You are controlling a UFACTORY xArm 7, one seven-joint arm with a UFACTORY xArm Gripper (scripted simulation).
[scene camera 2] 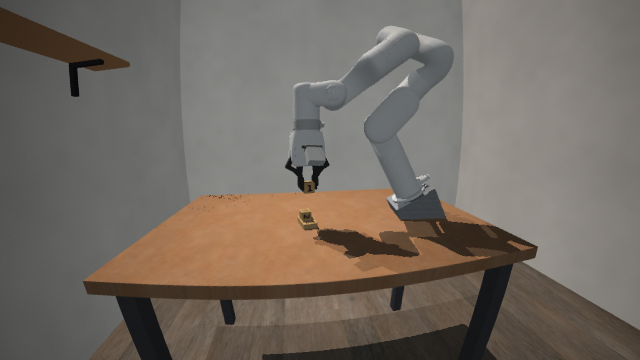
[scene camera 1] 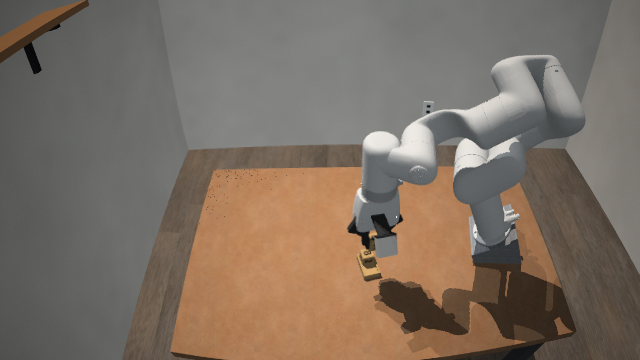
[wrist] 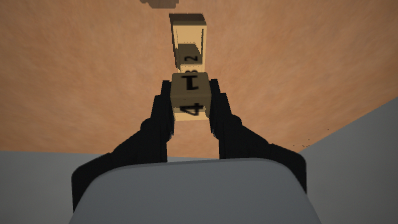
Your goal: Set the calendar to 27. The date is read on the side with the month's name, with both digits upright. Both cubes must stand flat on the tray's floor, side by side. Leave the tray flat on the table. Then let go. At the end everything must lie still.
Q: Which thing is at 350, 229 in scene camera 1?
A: My gripper.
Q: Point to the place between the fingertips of my gripper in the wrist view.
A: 190, 91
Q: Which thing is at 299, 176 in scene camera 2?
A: My gripper.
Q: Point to a wooden calendar tray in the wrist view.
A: At 190, 36
